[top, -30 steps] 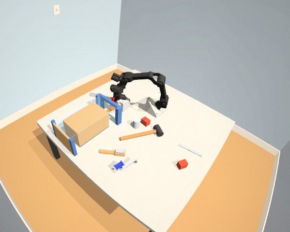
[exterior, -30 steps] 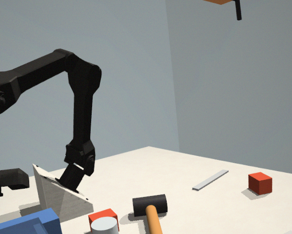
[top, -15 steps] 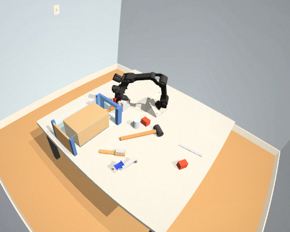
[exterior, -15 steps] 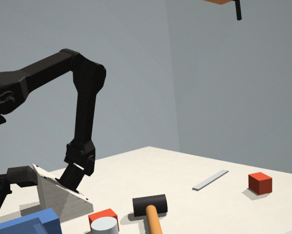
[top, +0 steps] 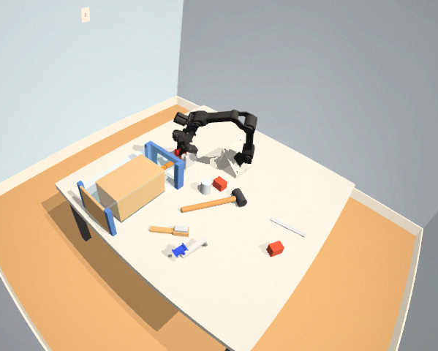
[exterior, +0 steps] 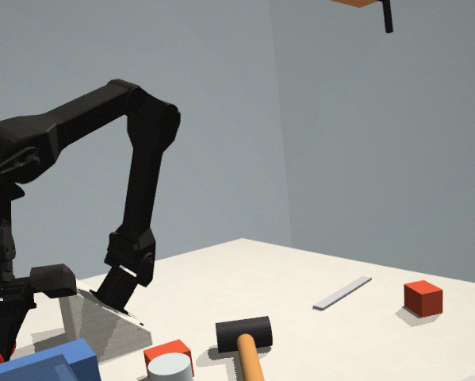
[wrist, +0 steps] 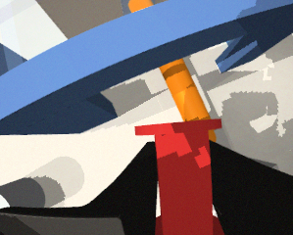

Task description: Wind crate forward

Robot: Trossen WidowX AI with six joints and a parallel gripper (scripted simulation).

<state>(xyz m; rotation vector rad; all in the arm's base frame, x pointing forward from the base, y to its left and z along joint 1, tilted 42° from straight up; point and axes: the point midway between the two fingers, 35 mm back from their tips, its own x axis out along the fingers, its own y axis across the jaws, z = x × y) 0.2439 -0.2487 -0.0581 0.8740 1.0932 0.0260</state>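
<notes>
My gripper tip is 5 cm past the grey crank bar, 3 cm above it and 1 cm to the left of it. The rest, counted from my gripper tip: grey winch (12 cm behind, 10 cm below, 4 cm to the right); then blue frame (5 cm ahead, 4 cm to the right, 3 cm below); then red knob (1 cm to the left, 1 cm behind).
</notes>
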